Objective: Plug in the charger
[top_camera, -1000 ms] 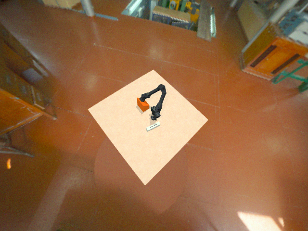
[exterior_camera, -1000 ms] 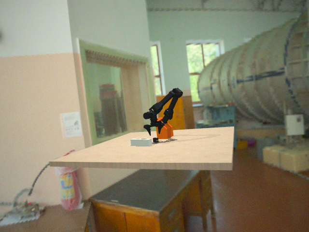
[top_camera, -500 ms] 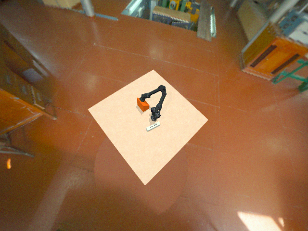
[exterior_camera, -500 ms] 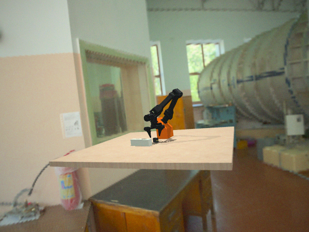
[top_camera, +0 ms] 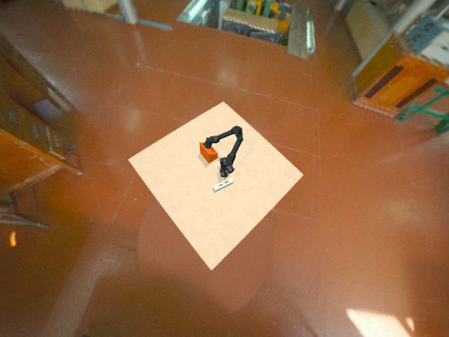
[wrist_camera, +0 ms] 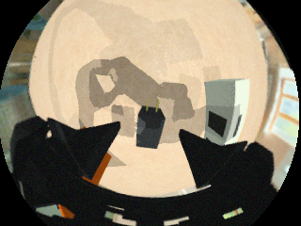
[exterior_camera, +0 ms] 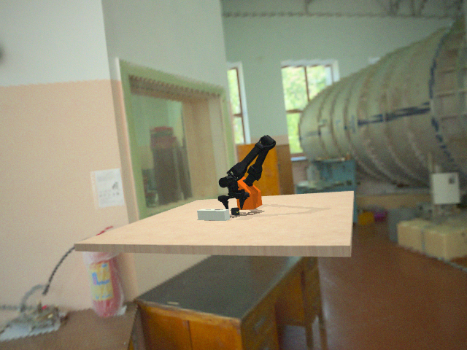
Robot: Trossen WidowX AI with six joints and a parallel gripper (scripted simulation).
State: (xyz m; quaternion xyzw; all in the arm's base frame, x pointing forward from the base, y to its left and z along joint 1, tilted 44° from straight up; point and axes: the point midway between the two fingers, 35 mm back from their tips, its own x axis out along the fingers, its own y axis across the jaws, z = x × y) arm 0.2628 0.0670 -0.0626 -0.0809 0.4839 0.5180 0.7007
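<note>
The two-prong charger lies 1 cm ahead of my gripper tip and 2 cm to the left of it.
</note>
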